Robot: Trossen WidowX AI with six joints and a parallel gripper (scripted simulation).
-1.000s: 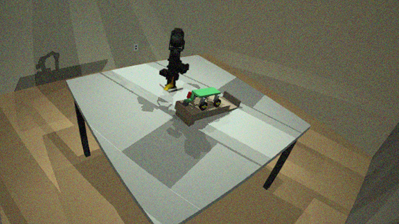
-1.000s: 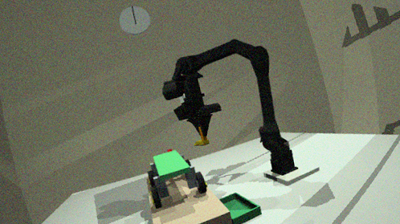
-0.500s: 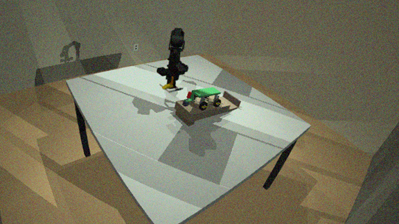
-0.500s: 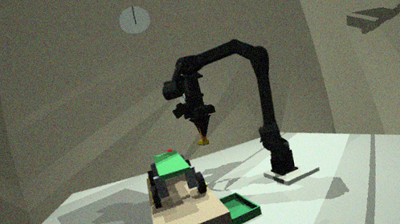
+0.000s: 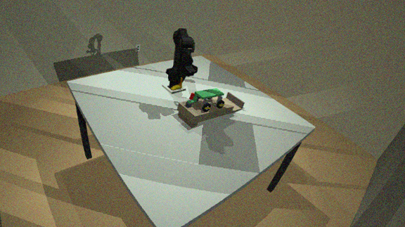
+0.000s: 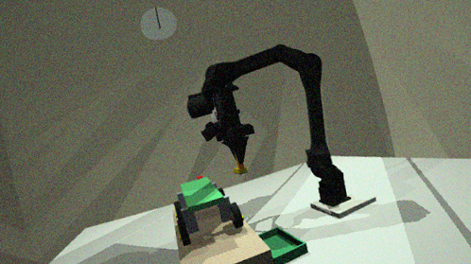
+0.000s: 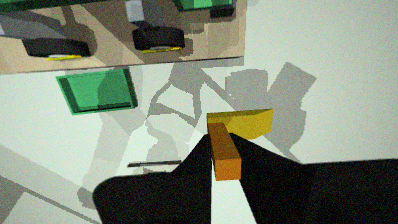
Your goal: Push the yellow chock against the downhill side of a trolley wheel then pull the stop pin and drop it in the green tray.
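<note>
Now: gripper tip 120 mm short of the red-headed stop pin, 10 mm to the left of it and 40 mm above it. Also, from my gripper tip: yellow chock: 20 mm to the right, 10 mm below; then ramp: 140 mm ahead, 120 mm to the left, 120 mm below; then trolley: 140 mm ahead, 110 mm to the left, 60 mm below.
</note>
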